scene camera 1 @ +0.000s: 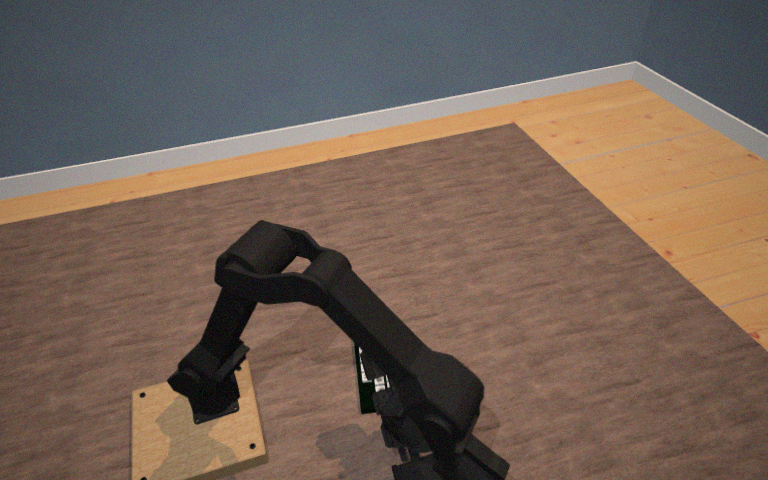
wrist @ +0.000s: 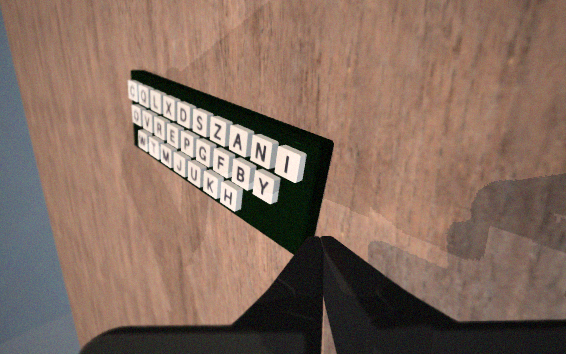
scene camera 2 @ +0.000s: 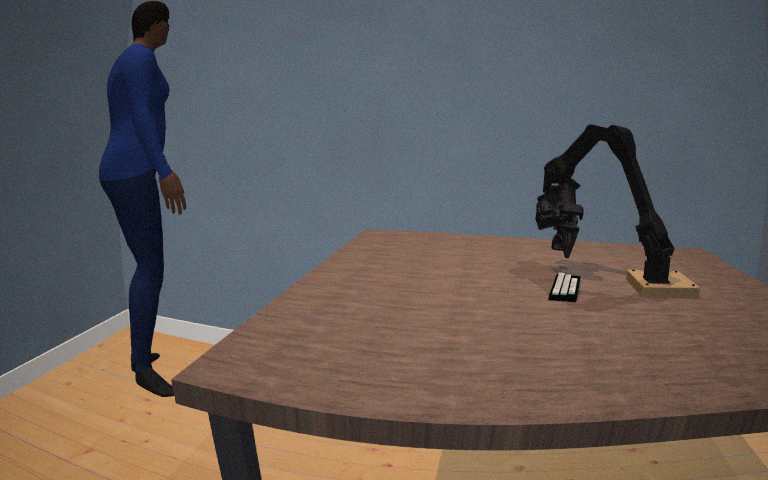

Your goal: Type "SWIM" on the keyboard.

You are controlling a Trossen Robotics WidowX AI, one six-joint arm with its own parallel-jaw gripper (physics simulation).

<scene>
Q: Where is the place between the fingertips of my gripper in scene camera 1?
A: At 391, 409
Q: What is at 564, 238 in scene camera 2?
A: My gripper.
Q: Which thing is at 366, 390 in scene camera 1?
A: A dark green keyboard.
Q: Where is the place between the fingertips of my gripper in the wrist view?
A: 319, 248
</scene>
